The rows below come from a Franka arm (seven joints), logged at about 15 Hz.
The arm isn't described. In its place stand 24 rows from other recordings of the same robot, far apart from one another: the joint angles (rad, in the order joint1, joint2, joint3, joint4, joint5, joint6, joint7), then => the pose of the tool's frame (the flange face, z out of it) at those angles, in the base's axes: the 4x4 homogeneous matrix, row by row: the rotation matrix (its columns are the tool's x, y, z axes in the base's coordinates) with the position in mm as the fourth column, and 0 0 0 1 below.
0.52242, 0.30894, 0.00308, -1.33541, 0.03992, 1.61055, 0.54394 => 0.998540, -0.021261, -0.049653, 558.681; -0.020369, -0.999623, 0.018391, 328.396; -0.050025, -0.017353, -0.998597, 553.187; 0, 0, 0, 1
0.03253, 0.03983, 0.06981, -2.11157, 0.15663, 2.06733, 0.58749 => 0.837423, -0.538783, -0.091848, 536.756; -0.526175, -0.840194, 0.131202, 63.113; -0.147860, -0.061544, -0.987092, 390.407; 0, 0, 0, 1
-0.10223, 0.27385, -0.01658, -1.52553, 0.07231, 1.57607, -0.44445 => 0.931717, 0.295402, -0.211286, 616.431; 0.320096, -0.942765, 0.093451, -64.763; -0.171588, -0.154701, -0.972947, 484.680; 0, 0, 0, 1
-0.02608, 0.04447, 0.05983, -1.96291, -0.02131, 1.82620, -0.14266 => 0.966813, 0.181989, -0.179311, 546.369; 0.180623, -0.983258, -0.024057, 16.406; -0.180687, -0.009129, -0.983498, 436.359; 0, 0, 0, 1
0.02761, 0.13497, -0.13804, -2.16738, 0.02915, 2.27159, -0.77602 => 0.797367, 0.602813, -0.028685, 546.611; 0.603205, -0.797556, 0.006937, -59.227; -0.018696, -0.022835, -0.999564, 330.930; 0, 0, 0, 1
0.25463, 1.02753, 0.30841, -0.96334, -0.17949, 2.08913, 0.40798 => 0.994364, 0.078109, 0.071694, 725.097; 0.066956, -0.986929, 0.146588, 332.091; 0.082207, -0.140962, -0.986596, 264.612; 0, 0, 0, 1
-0.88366, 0.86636, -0.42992, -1.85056, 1.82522, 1.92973, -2.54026 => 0.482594, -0.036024, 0.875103, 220.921; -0.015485, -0.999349, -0.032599, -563.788; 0.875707, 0.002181, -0.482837, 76.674; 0, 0, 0, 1
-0.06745, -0.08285, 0.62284, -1.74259, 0.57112, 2.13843, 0.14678 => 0.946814, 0.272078, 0.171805, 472.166; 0.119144, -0.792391, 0.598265, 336.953; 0.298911, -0.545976, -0.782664, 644.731; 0, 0, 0, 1
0.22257, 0.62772, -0.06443, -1.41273, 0.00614, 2.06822, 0.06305 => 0.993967, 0.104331, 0.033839, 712.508; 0.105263, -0.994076, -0.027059, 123.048; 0.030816, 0.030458, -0.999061, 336.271; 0, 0, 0, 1
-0.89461, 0.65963, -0.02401, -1.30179, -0.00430, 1.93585, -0.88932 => 0.999275, -0.022985, -0.030356, 446.312; -0.022731, -0.999704, 0.008690, -578.387; -0.030546, -0.007994, -0.999501, 353.113; 0, 0, 0, 1
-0.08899, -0.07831, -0.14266, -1.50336, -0.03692, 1.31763, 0.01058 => 0.963294, -0.244482, -0.110876, 486.465; -0.245918, -0.969290, 0.000746, -123.208; -0.107654, 0.026548, -0.993834, 675.676; 0, 0, 0, 1
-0.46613, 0.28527, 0.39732, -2.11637, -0.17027, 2.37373, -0.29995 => 0.942875, 0.333146, -0.000213, 572.376; 0.333131, -0.942839, -0.008875, -44.731; -0.003157, 0.008297, -0.999961, 287.951; 0, 0, 0, 1
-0.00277, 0.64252, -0.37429, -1.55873, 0.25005, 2.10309, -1.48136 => 0.510845, 0.858306, -0.048456, 662.001; 0.859510, -0.511033, 0.009368, -208.846; -0.016722, -0.046434, -0.998781, 285.058; 0, 0, 0, 1
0.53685, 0.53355, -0.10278, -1.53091, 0.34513, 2.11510, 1.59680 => 0.245083, -0.968887, -0.034543, 626.781; -0.936818, -0.245843, 0.248864, 319.969; -0.249613, -0.028632, -0.967922, 354.573; 0, 0, 0, 1
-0.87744, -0.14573, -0.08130, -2.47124, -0.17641, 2.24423, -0.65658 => 0.972724, -0.181165, -0.144869, 255.419; -0.184840, -0.982693, -0.012211, -372.126; -0.140150, 0.038656, -0.989375, 340.918; 0, 0, 0, 1
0.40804, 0.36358, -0.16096, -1.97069, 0.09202, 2.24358, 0.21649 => 0.996141, -0.021561, -0.085079, 582.436; -0.022217, -0.999730, -0.006780, 153.030; -0.084910, 0.008644, -0.996351, 281.176; 0, 0, 0, 1
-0.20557, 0.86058, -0.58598, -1.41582, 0.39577, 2.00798, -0.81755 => 0.987871, -0.028925, -0.152557, 568.489; -0.026197, -0.999459, 0.019861, -427.279; -0.153050, -0.015624, -0.988095, 231.132; 0, 0, 0, 1
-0.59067, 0.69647, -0.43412, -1.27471, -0.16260, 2.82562, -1.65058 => 0.642492, 0.706854, 0.295908, 505.635; 0.607380, -0.234307, -0.759072, -600.881; -0.467219, 0.667426, -0.579869, 473.896; 0, 0, 0, 1
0.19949, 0.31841, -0.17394, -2.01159, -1.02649, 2.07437, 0.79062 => 0.987588, -0.141798, 0.067546, 589.093; -0.035820, -0.622058, -0.782151, -25.612; 0.152925, 0.770024, -0.619417, 300.029; 0, 0, 0, 1
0.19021, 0.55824, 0.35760, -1.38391, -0.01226, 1.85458, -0.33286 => 0.668224, 0.731748, -0.134242, 623.265; 0.743954, -0.656518, 0.124568, 322.781; 0.003020, -0.183109, -0.983088, 399.549; 0, 0, 0, 1
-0.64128, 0.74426, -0.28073, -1.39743, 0.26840, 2.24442, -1.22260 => 0.969139, 0.222220, 0.106710, 489.397; 0.231870, -0.968709, -0.088535, -558.404; 0.083697, 0.110546, -0.990341, 289.000; 0, 0, 0, 1
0.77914, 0.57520, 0.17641, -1.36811, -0.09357, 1.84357, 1.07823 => 0.991708, -0.114345, -0.058663, 432.669; -0.118334, -0.990522, -0.069737, 557.420; -0.050133, 0.076100, -0.995839, 379.542; 0, 0, 0, 1
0.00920, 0.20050, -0.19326, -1.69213, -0.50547, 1.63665, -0.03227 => 0.953698, 0.026205, -0.299622, 578.231; -0.123382, -0.874430, -0.469201, -149.672; -0.274294, 0.484444, -0.830709, 473.162; 0, 0, 0, 1
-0.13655, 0.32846, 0.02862, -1.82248, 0.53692, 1.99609, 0.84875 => 0.333890, -0.942083, -0.031576, 621.257; -0.821492, -0.307251, 0.480362, -36.982; -0.462243, -0.134449, -0.876502, 352.279; 0, 0, 0, 1
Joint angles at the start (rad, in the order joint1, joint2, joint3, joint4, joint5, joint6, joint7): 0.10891 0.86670 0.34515 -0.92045 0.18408 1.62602 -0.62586
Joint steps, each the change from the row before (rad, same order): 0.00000 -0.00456 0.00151 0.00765 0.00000 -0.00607 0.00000; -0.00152 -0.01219 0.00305 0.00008 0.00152 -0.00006 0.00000; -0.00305 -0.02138 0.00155 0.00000 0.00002 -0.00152 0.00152; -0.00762 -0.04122 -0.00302 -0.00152 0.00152 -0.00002 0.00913; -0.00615 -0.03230 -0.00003 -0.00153 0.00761 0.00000 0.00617; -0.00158 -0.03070 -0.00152 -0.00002 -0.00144 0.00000 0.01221; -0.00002 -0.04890 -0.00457 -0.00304 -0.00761 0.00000 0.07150; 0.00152 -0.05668 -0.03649 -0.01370 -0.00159 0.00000 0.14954; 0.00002 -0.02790 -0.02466 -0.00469 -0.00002 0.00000 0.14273; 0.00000 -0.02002 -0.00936 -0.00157 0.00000 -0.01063 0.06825
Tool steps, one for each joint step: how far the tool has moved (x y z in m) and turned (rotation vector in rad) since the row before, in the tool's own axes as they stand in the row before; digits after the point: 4 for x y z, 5 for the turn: 0.0008 -0.0029 -0.0059 -0.00316 0.00423 -0.00430; 0.0011 -0.0047 -0.0082 -0.00596 0.00929 -0.00562; 0.0005 -0.0066 -0.0145 -0.01411 0.01259 -0.00529; -0.0013 -0.0095 -0.0283 -0.03082 0.02542 0.00246; -0.0001 -0.0087 -0.0219 -0.01728 0.02404 -0.00033; 0.0008 -0.0095 -0.0202 -0.02419 0.01729 0.00253; 0.0008 -0.0152 -0.0301 -0.04112 0.02261 0.05601; -0.0073 -0.0052 -0.0327 -0.05289 0.02130 0.15690; -0.0052 0.0018 -0.0181 -0.02798 0.01680 0.15244; -0.0038 -0.0021 -0.0123 -0.01127 0.00543 0.06883
